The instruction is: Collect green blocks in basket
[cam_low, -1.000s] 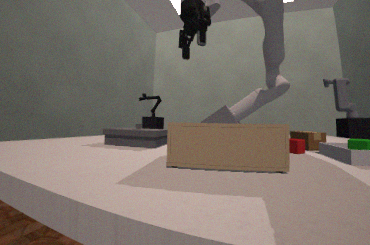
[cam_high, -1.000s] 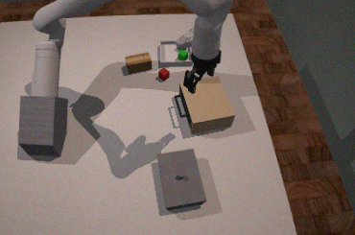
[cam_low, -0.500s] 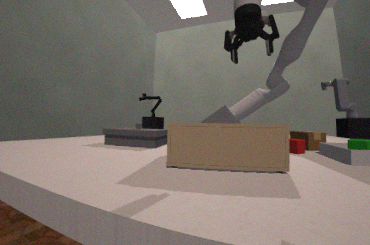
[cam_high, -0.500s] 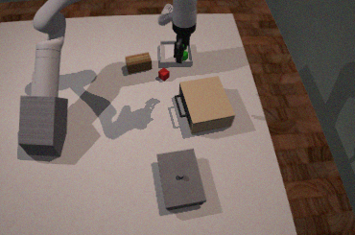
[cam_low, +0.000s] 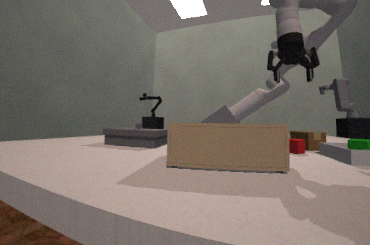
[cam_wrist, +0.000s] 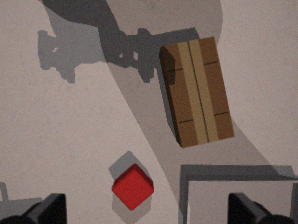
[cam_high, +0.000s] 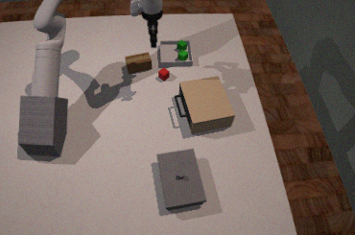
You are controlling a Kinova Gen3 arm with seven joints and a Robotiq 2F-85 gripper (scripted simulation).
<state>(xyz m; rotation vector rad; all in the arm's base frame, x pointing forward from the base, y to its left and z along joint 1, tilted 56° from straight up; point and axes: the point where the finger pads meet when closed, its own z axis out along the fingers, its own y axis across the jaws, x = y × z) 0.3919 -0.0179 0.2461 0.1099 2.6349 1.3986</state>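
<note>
Now: the cardboard box 18 cm below my hand, 7 cm behind it and 6 cm to the left of it. Round my hand: basket (20 cm below, 12 cm to the left, 10 cm ahead); blue block (20 cm below, 9 cm behind, 5 cm to the left); red block (20 cm below, 4 cm ahead, 1 cm to the right).
</note>
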